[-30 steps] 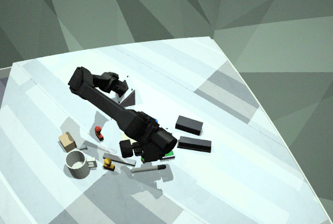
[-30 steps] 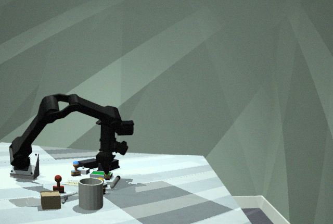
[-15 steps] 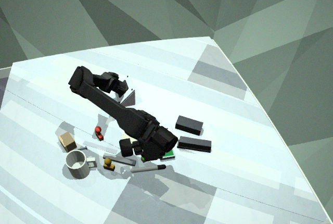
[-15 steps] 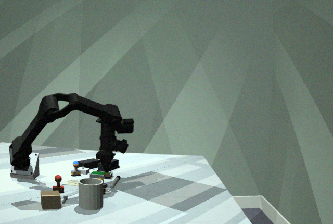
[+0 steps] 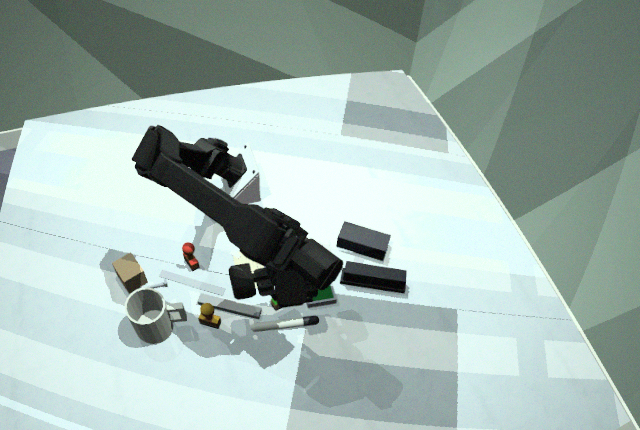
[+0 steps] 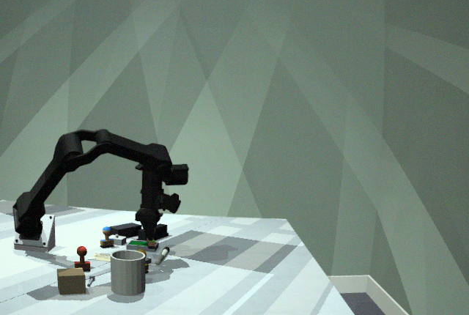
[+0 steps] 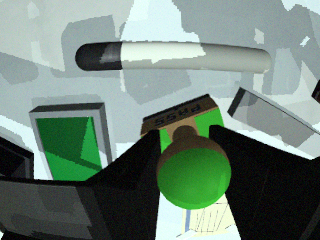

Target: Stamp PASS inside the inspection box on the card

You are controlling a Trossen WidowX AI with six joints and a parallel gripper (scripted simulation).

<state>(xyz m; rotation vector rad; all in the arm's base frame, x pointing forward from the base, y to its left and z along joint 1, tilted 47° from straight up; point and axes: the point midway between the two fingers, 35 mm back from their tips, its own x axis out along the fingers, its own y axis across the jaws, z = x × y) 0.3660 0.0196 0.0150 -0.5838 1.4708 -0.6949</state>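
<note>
The marker lies 4 cm ahead of my gripper tip, 1 cm to the left of it and 5 cm below it. The rest, counted from my gripper tip: grey bar (4 cm behind, 10 cm to the right, 5 cm below); green-knobbed PASS stamp (right at my gripper tip); ink pad (3 cm behind, 9 cm to the left, 5 cm below).
</note>
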